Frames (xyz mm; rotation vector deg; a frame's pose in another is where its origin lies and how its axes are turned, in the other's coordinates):
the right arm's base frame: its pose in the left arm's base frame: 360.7 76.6 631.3 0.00 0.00 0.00
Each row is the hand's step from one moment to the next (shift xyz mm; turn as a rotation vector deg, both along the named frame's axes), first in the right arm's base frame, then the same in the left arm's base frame.
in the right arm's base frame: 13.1 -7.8 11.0 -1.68 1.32 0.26
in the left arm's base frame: 13.1 -7.8 11.0 -1.68 1.32 0.26
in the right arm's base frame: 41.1 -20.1 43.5 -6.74 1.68 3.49
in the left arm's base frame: 41.1 -20.1 43.5 -6.74 1.68 3.49
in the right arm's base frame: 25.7 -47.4 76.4 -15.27 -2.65 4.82
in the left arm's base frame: 25.7 -47.4 76.4 -15.27 -2.65 4.82
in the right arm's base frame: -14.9 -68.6 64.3 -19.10 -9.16 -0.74
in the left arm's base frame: -14.9 -68.6 64.3 -19.10 -9.16 -0.74
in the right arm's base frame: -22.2 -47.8 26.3 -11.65 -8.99 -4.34
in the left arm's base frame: -22.2 -47.8 26.3 -11.65 -8.99 -4.34
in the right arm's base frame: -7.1 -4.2 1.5 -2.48 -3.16 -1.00
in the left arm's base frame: -7.1 -4.2 1.5 -2.48 -3.16 -1.00
